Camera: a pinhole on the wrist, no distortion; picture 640 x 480 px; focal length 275.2 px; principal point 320.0 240.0 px. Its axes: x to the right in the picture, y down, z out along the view. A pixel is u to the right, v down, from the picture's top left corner.
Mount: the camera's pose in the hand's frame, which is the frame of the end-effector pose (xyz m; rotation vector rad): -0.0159 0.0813 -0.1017 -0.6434 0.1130 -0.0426
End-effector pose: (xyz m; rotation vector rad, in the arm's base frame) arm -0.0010 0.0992 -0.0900 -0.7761 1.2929 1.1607
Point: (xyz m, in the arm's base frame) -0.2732 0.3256 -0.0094
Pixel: 298 286
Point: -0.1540 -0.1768 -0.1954
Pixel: behind the camera
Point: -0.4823 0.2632 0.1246
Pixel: 206 447
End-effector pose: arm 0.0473 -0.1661 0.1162 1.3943 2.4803 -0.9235
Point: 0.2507 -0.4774 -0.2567
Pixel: 192 114
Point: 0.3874 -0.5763 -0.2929
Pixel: 144 149
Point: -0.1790 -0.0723 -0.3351
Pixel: 575 30
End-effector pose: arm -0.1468 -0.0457 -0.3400 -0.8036 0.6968 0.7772
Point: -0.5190 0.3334 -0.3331
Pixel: 252 306
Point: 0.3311 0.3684 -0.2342
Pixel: outside the picture
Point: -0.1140 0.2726 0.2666
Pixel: outside the picture
